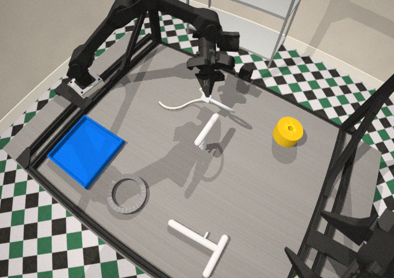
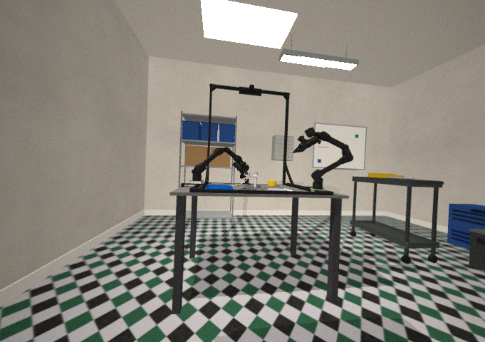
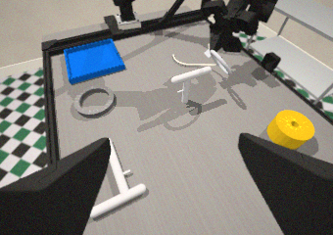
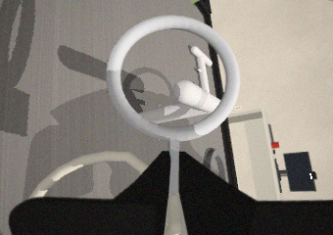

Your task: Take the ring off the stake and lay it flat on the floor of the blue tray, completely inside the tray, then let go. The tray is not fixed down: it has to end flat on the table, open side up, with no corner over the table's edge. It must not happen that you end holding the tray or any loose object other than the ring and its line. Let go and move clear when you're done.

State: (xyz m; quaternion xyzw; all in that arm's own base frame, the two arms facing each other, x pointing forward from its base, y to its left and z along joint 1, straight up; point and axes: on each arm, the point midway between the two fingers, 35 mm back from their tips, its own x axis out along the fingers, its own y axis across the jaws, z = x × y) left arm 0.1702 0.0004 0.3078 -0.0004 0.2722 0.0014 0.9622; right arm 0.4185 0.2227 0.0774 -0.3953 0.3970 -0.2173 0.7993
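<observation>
The blue tray is 410 mm ahead of my right hand, 170 mm to the right of it and 110 mm below it. The rest, counted from my right hand: white t-shaped piece 320 mm ahead, 310 mm to the left, 110 mm below; yellow cylinder 120 mm behind, 270 mm to the left, 100 mm below.
</observation>
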